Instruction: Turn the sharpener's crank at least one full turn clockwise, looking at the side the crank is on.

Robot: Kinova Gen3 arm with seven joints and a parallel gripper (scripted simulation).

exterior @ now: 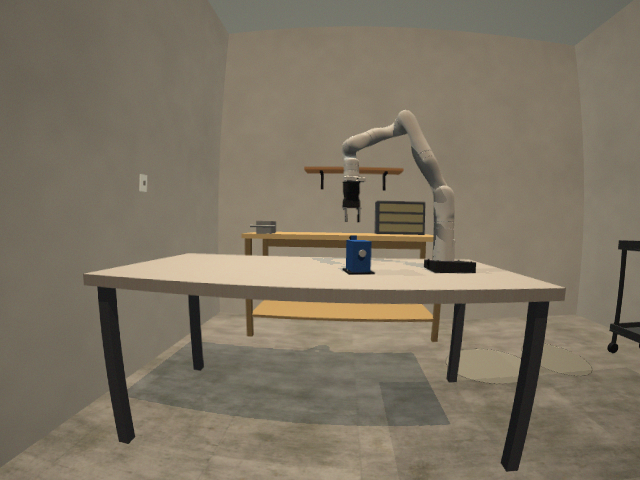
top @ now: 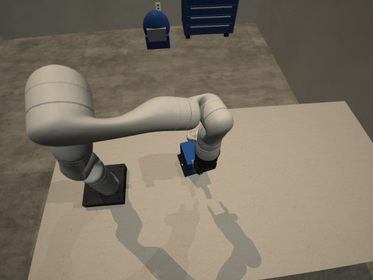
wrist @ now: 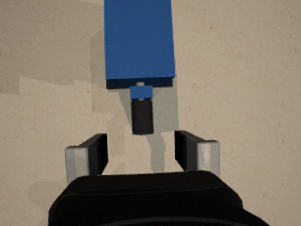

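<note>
My hand is 2 cm to the right of the black handle and 9 cm above it.
</note>
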